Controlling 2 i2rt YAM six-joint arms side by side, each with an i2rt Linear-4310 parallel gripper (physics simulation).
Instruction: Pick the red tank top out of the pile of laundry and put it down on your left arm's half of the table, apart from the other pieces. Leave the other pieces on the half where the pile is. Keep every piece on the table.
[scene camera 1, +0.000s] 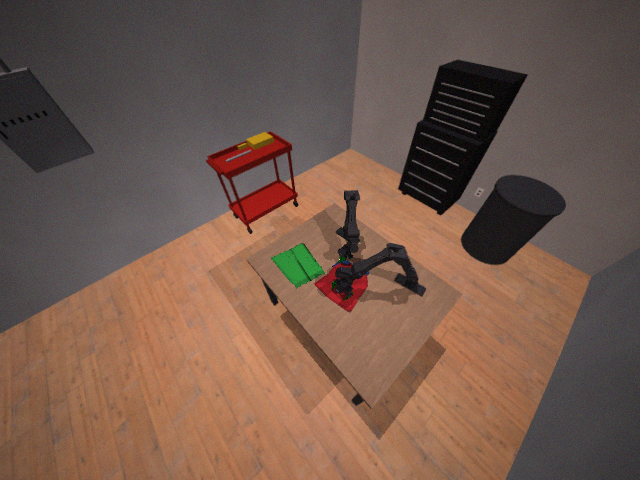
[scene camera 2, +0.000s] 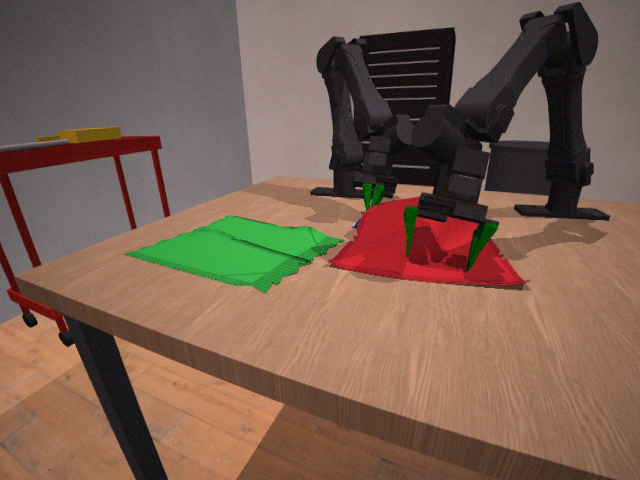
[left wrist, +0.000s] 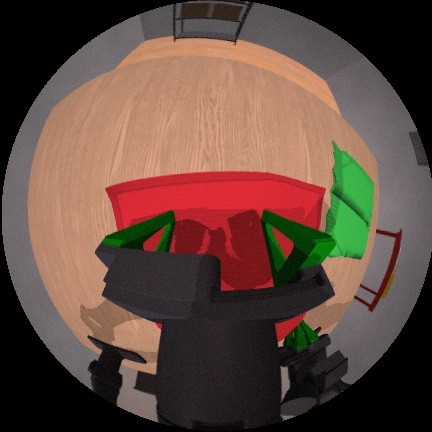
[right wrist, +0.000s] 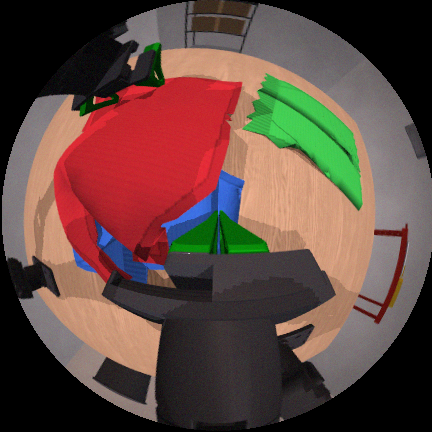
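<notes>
The red tank top (scene camera 1: 359, 289) (scene camera 2: 379, 237) (left wrist: 215, 192) (right wrist: 150, 160) lies bunched over a blue piece (scene camera 2: 356, 224) (right wrist: 230, 192), which is largely hidden beneath it. A green piece (scene camera 1: 297, 266) (scene camera 2: 217, 248) (left wrist: 351, 200) (right wrist: 300, 115) lies flat and apart. My left gripper (scene camera 1: 341, 291) (scene camera 2: 439, 261) (left wrist: 217, 214) (right wrist: 138, 91) is open, its fingers pointing down low over the red tank top's near part. My right gripper (scene camera 1: 342, 259) (scene camera 2: 368, 209) (left wrist: 293, 310) (right wrist: 218, 215) is shut beside the red piece, with a fold of the blue piece seemingly pinched at its tips.
The wooden table (scene camera 1: 382, 351) (scene camera 2: 361, 351) carries both arms at its far side. A red cart (scene camera 1: 222, 164) (scene camera 2: 149, 142) stands beyond the green piece. A black drawer cabinet (scene camera 1: 439, 139) and a dark bin (scene camera 1: 511, 222) stand behind the arms.
</notes>
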